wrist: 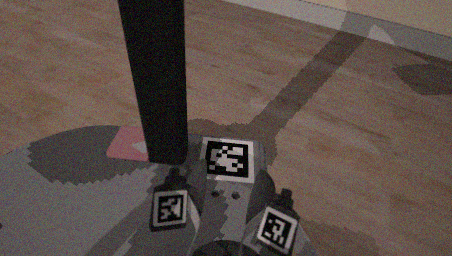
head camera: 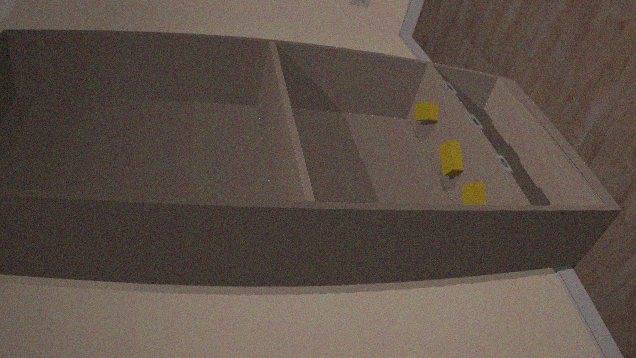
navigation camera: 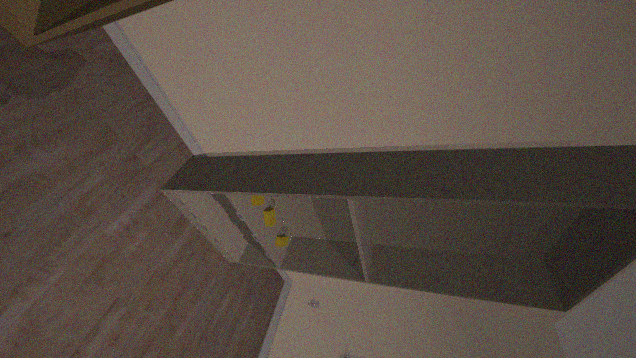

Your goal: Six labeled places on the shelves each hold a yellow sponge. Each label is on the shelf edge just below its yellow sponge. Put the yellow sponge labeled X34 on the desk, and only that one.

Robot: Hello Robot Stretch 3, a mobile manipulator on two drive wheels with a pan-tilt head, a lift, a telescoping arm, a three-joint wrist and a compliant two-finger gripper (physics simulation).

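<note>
A tall grey shelf unit (head camera: 300, 245) (navigation camera: 400, 172) shows sideways in the head and navigation views. Three yellow sponges stand in a row on one of its boards: one sponge (head camera: 427, 112) (navigation camera: 282, 241), a middle sponge (head camera: 452, 158) (navigation camera: 270, 216) and a third sponge (head camera: 474, 194) (navigation camera: 257, 200) close to the side panel. White labels sit on the board's edge: one label (head camera: 505, 163), another label (head camera: 475, 121) and a third label (head camera: 451, 87). Their text is unreadable at this angle. My gripper (wrist: 229, 183) is open and empty over the robot's base, away from the sponges. The desk cannot be made out.
Part of a brown wooden piece of furniture (navigation camera: 75, 26) shows at the navigation view's top left. Wooden floor (navigation camera: 90, 165) (head camera: 560, 60) lies beyond the shelf's foot. A wall (navigation camera: 400, 75) stands beside the shelf. A black mast (wrist: 160, 85) rises next to the gripper.
</note>
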